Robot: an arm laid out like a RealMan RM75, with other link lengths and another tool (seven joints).
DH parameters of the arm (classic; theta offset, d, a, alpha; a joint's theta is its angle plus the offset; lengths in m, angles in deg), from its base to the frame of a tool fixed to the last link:
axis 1: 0 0.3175 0 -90
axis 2: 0 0 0 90
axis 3: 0 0.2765 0 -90
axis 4: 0 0 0 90
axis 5: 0 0.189 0 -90
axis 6: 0 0 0 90
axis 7: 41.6 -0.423 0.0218 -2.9
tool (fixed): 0 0.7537 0 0
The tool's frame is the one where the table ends.
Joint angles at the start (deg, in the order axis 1, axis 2, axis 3, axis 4, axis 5, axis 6, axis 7): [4.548 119.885 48.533 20.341 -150.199 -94.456 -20.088]
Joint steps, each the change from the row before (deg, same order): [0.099 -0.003 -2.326 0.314 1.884 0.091 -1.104]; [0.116 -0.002 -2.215 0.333 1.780 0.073 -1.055]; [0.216 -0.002 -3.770 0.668 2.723 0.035 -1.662]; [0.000 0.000 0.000 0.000 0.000 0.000 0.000]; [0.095 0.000 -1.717 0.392 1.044 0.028 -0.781]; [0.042 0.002 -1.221 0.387 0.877 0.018 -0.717]
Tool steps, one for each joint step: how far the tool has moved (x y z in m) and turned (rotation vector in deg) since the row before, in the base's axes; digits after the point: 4 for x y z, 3 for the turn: [-0.0019 -0.0009 -0.0041 -0.185 -0.353 0.063]; [-0.0021 -0.0009 -0.0039 -0.185 -0.319 0.103]; [-0.0053 -0.0026 -0.0075 -0.537 -0.421 0.489]; [0.0000 0.0000 0.0000 0.000 0.000 0.000]; [-0.0033 -0.0018 -0.0041 -0.361 -0.204 0.379]; [-0.0022 -0.0010 -0.0022 -0.073 -0.155 0.193]
